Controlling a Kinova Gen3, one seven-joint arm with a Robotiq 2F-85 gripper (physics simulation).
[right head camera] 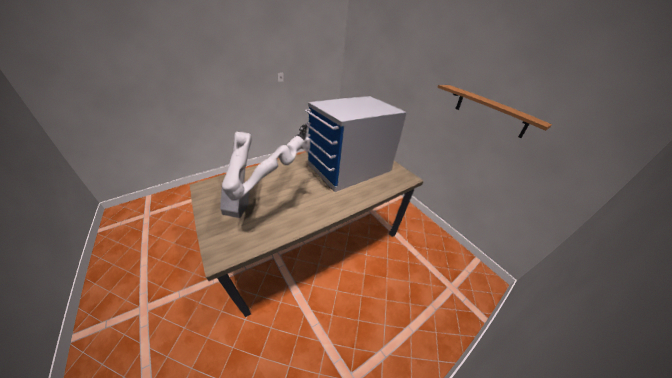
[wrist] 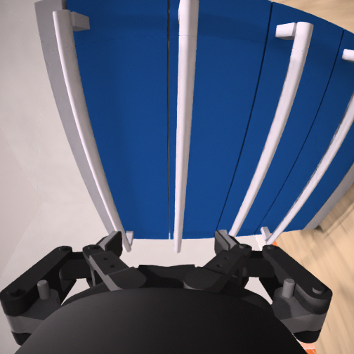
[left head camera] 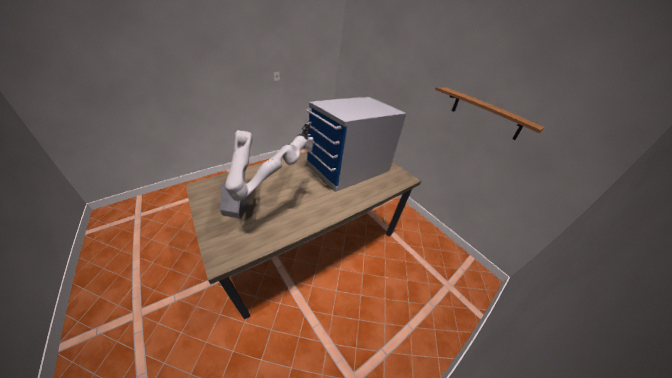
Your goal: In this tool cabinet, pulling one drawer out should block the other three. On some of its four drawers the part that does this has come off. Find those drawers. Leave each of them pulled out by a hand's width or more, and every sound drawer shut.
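The tool cabinet (left head camera: pixel 372 145) (right head camera: pixel 372 145) (wrist: pixel 56 75) stands on the table with four blue drawer fronts, all appearing shut. In the wrist view, the top drawer's handle (wrist: pixel 86 130) is leftmost. The second handle (wrist: pixel 185 100), third handle (wrist: pixel 281 115) and bottom handle (wrist: pixel 318 172) follow to the right. My gripper (left head camera: pixel 306 130) (right head camera: pixel 303 131) (wrist: pixel 168 241) is open and close before the upper drawers, towards their far end in the head views. In the wrist view, the second handle's lower end shows between the fingertips; contact cannot be told. The blocking parts are hidden.
The wooden table (left head camera: pixel 280 227) (right head camera: pixel 280 227) carries the arm's base (left head camera: pixel 231 206) (right head camera: pixel 232 205) at its left end. The arm reaches low across the table to the cabinet front. A wooden rail (left head camera: pixel 490 108) (right head camera: pixel 492 105) is on the wall, apart from the cabinet.
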